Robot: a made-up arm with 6 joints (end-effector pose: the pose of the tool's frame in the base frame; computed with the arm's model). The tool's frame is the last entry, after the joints. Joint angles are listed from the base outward.
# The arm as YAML. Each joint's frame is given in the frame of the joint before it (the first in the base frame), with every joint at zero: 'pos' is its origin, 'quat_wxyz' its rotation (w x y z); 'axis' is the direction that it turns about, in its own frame. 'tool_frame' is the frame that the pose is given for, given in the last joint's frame.
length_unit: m
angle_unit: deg
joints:
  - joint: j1
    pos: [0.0, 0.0, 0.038]
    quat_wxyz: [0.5, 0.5, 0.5, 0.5]
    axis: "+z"
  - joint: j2
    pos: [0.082, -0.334, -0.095]
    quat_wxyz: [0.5, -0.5, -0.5, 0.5]
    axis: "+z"
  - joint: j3
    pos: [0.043, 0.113, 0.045]
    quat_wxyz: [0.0, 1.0, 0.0, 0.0]
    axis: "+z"
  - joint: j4
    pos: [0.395, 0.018, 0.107]
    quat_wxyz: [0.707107, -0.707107, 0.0, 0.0]
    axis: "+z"
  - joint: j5
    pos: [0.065, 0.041, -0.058]
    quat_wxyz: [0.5, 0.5, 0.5, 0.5]
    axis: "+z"
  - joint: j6
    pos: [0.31, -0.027, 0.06]
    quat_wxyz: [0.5, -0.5, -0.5, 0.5]
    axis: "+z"
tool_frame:
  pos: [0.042, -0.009, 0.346]
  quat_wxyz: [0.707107, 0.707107, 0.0, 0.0]
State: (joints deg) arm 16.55 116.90 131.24 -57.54 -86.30 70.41
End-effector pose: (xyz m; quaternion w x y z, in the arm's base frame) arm 0.0303 0.1909 0.0984 0.6911 0.0720 0.2858 -0.6599
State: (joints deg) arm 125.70 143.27 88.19 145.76 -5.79 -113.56
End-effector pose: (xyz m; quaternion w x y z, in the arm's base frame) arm -0.2961 0.2591 0.2907 0.6994 -0.4454 -0.2951 0.4747
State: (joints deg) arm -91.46 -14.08 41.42 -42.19 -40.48 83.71
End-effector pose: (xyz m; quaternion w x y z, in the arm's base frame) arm 0.1703 0.0133 -0.1594 0.1162 -0.4757 0.2594 -0.8324
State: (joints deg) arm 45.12 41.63 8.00 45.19 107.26 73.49
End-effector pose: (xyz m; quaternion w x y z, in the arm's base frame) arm -0.4985 0.0795 0.0171 0.7502 -0.1894 -0.3360 0.5371
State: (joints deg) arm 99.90 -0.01 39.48 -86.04 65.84 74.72
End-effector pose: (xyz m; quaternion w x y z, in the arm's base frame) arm 0.0094 -0.1299 0.2472 0.5240 -0.4118 0.3039 0.6808
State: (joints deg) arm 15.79 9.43 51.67 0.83 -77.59 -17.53
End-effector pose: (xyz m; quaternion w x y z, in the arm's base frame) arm 0.1479 0.0698 0.1532 0.7954 -0.1999 0.2446 -0.5173
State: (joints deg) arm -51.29 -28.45 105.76 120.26 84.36 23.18
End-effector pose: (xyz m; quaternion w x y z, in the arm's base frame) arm 0.1051 -0.2859 -0.2609 0.8567 0.2981 0.0761 -0.4140
